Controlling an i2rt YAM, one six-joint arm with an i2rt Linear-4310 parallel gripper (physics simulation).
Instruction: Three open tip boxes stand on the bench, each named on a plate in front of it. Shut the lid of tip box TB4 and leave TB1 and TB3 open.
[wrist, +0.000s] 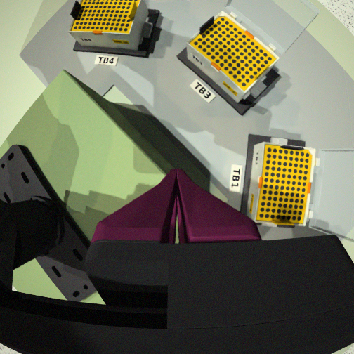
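Tip box TB4 stands at the top left, cut off by the view's edge, with its yellow tip rack showing; its lid does not show. Its name plate lies in front of it. Tip box TB3 stands at the upper middle right, its clear lid swung open behind it. Tip box TB1 stands at the right, its clear lid open toward the right edge. My gripper is shut and empty, its magenta fingertips together, left of TB1 and below TB3 and TB4 in the view.
A large green block with a dark side stands left of and beyond the fingers. A dark slotted bar lies at the left, partly behind a black round part. Name plates for TB3 and TB1 lie before their boxes.
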